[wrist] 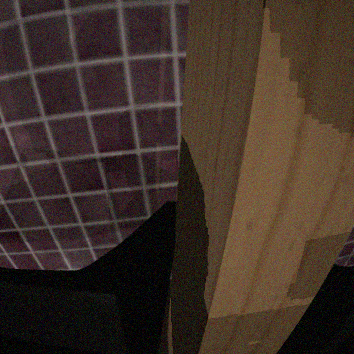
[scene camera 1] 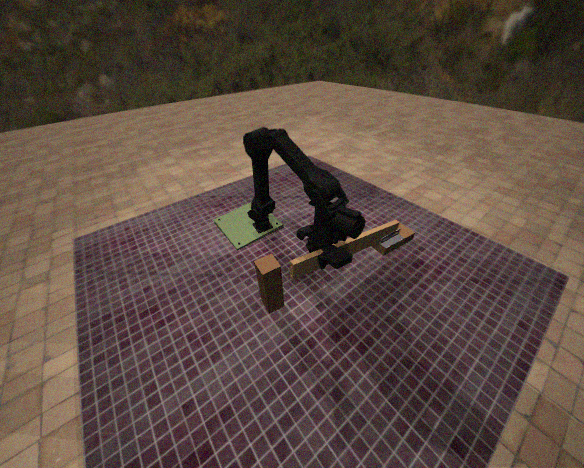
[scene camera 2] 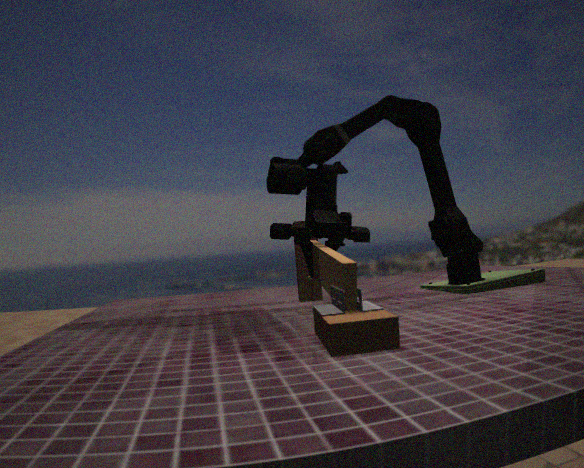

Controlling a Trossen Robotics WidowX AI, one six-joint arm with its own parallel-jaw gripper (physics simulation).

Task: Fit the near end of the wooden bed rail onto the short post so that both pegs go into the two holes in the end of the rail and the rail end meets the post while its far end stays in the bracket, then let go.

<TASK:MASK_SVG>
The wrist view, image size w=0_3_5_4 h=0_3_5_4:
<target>my gripper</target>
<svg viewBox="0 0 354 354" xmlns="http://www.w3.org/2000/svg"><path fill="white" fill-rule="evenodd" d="M354 266L341 266L333 263L307 309L275 354L354 354ZM176 202L166 201L123 241L83 268L76 270L45 270L0 267L0 354L158 354L175 246Z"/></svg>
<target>wooden bed rail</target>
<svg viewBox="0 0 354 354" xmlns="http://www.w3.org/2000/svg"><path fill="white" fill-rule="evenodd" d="M189 0L176 192L175 246L171 268L167 329L168 354L275 354L317 293L354 224L354 0Z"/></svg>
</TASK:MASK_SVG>
